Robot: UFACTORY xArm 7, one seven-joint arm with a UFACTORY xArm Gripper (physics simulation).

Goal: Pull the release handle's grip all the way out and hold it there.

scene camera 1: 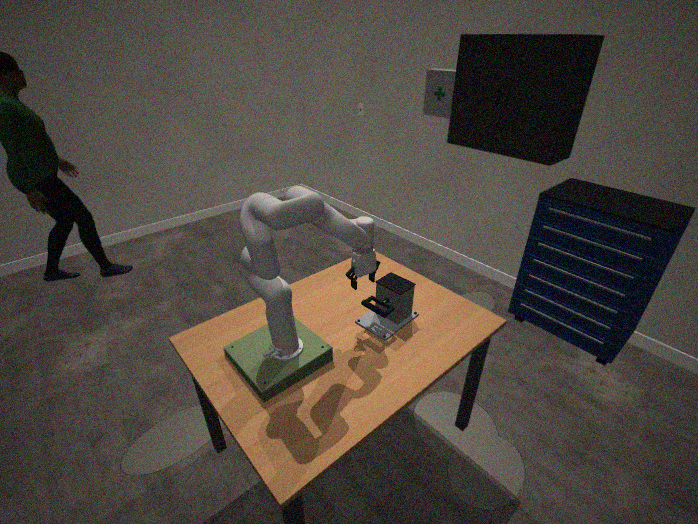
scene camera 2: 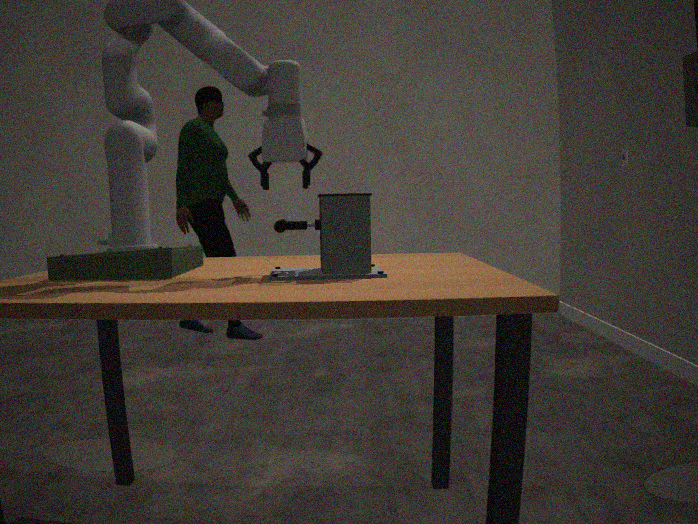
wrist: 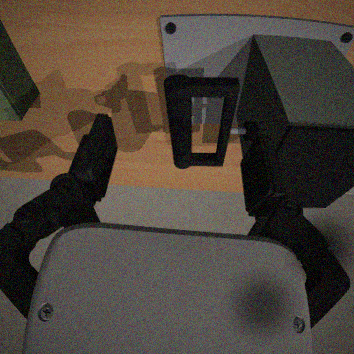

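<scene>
The release handle is a black rectangular loop with a thick outer grip bar (scene camera 1: 374,307) (scene camera 2: 280,226) (wrist: 179,125). A short stretch of thin metal rod (wrist: 238,131) shows between the loop and the grey box-shaped housing (scene camera 1: 402,305) (scene camera 2: 345,234) (wrist: 310,85). The housing stands upright on a flat metal plate (scene camera 1: 366,323) (scene camera 2: 298,275) (wrist: 200,35). My gripper (scene camera 1: 363,283) (scene camera 2: 285,187) (wrist: 182,138) is open and empty, pointing down. In the scene camera 2 view its fingertips are above the handle and slightly above the housing's top. In the wrist view the loop shows between the fingers.
The arm stands on a green base block (scene camera 1: 248,352) (scene camera 2: 112,265) (wrist: 15,80) on the wooden table (scene camera 1: 439,327) (scene camera 2: 451,287). A person in a green top (scene camera 1: 25,135) (scene camera 2: 200,163) is beyond the table. A blue drawer cabinet (scene camera 1: 592,270) stands by the wall.
</scene>
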